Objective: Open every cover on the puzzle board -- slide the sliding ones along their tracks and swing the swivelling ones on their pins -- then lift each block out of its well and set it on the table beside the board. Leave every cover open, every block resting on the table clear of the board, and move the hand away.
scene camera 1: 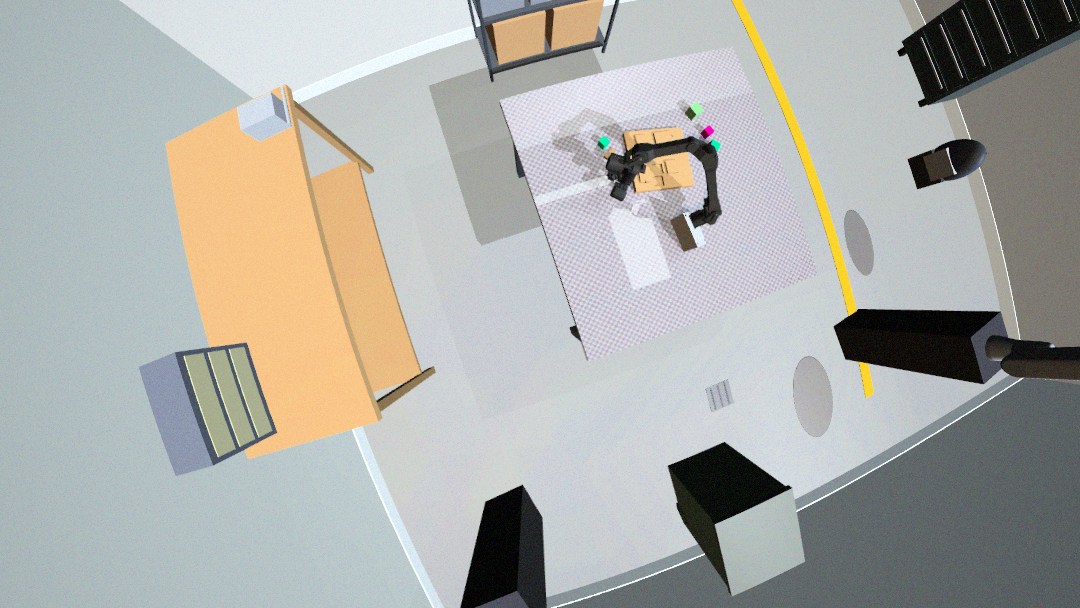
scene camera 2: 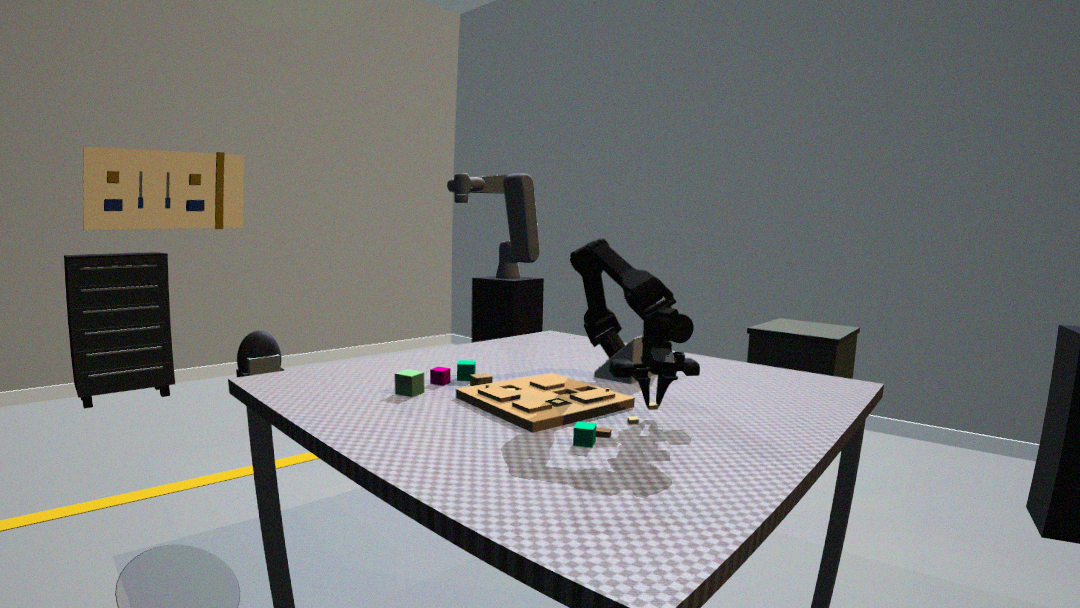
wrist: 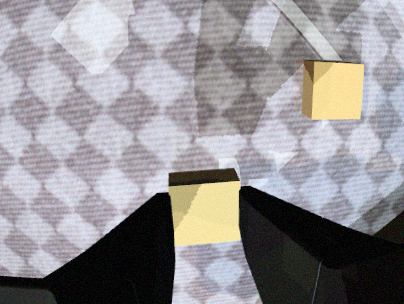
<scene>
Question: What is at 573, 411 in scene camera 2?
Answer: A wooden puzzle board.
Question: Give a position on a tan block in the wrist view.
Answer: At 204, 204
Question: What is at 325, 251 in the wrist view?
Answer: The gripper.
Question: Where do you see a wooden puzzle board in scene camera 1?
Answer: At 661, 180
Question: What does the gripper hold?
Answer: A tan block.
</scene>
